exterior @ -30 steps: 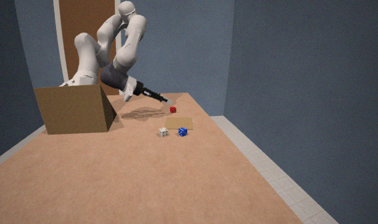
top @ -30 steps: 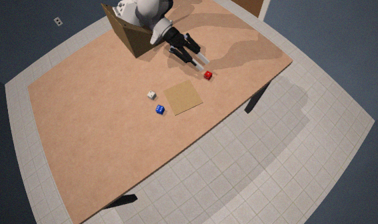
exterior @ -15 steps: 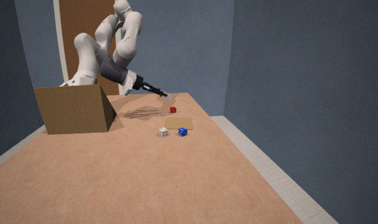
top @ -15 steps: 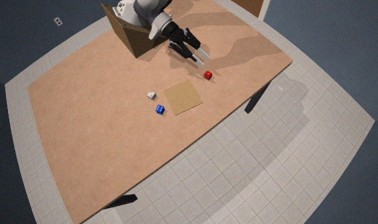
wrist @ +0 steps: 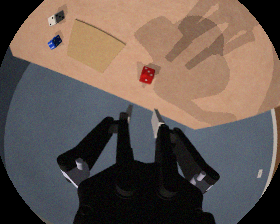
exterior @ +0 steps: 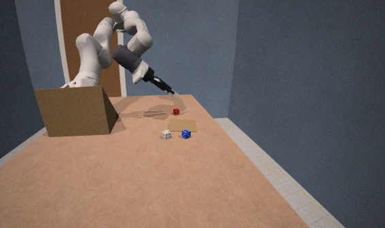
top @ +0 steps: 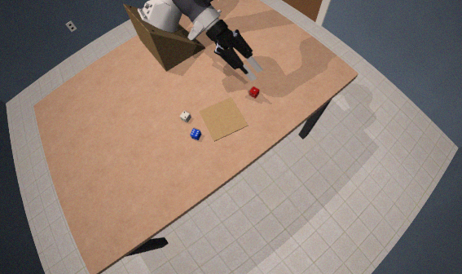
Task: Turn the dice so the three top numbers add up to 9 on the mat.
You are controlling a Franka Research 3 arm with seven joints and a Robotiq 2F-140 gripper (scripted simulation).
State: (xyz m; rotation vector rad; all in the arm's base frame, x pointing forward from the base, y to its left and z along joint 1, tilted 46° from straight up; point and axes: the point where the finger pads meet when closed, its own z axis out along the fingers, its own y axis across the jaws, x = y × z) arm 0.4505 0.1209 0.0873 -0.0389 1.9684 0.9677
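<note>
Now: hand 120 mm above the red die and 30 mm short of it. From my hand the other things lie so: white die (280 mm to the right, 120 mm below, 50 mm behind); then blue die (280 mm to the right, 120 mm below, 40 mm ahead); then tan mat (160 mm to the right, 130 mm below, 40 mm ahead).
</note>
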